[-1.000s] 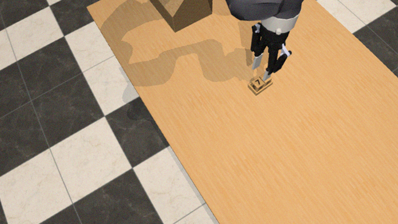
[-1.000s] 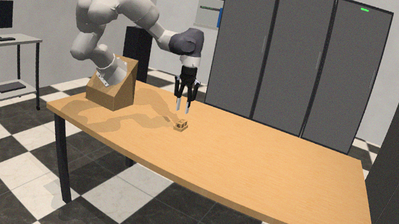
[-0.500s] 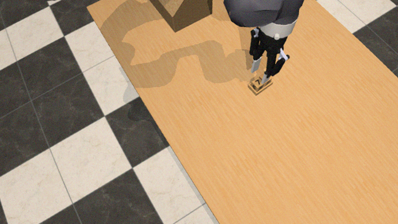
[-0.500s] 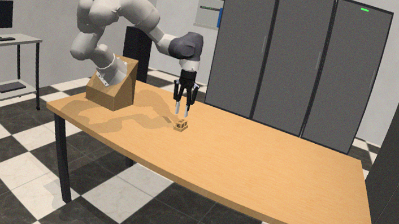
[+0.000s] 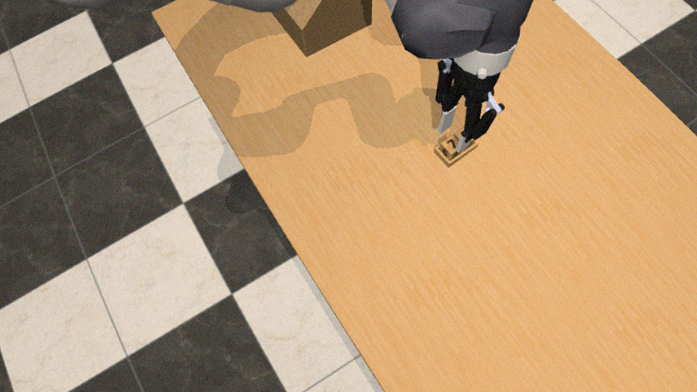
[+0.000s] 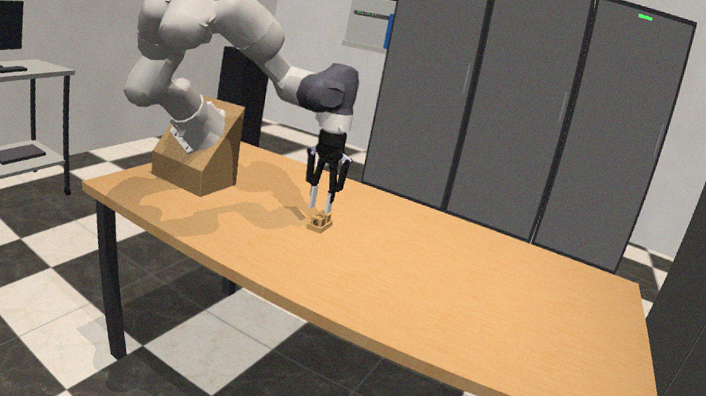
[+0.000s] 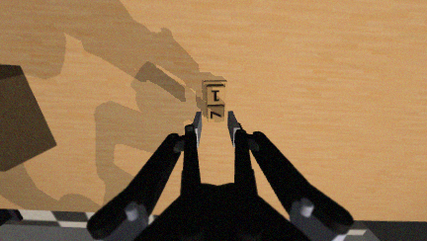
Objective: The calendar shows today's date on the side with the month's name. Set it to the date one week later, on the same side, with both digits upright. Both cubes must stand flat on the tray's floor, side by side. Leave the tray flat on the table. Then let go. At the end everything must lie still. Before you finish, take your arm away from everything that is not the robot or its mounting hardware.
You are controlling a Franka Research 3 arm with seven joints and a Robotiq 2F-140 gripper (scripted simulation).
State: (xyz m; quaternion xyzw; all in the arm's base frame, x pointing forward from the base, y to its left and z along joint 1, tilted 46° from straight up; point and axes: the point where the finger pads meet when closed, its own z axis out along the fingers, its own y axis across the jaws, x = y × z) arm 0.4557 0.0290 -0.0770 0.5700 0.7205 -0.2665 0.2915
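My hand is 80 mm above the wooden tray and 20 mm to the right of it.
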